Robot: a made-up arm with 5 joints.
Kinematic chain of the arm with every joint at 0, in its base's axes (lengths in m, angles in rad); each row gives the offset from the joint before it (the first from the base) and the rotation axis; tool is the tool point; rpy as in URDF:
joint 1: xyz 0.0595 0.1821 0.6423 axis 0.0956 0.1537 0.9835
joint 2: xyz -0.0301 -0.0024 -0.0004 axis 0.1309 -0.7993 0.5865
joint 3: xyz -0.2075 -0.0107 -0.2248 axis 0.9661 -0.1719 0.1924
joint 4: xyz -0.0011 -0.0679 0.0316 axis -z
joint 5: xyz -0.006 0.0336 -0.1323 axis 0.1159 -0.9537 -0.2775
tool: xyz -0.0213 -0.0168 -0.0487 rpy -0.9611 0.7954 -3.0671
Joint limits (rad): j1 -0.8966..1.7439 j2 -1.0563..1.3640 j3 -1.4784..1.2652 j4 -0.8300..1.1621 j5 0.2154..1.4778
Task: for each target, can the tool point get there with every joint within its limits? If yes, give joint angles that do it. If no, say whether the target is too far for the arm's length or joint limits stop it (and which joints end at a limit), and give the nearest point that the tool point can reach.
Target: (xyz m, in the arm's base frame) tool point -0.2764 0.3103 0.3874
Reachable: yes | joints -0.0931 -0.6858 0.6256 0.9337 0.7572
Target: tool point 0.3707 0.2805 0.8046
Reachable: no: joint limits stop it (at a limit: joint 2, joint 5) | nearest point 0.2420 0.1934 0.3867 | short by 0.446 m
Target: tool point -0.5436 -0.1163 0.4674
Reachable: no: too far | nearest point -0.3579 -0.0242 0.5228 | short by 0.215 m
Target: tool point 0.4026 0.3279 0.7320
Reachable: no: joint limits stop it (at a limit: joint 2, joint 5) | nearest point 0.2629 0.2302 0.3708 | short by 0.399 m
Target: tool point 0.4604 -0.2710 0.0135
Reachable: no: too far | nearest point 0.2577 -0.0290 0.3163 | short by 0.437 m
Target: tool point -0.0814 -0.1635 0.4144
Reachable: yes | joints 0.9914 -0.2908 -0.7160 0.2945 0.6591
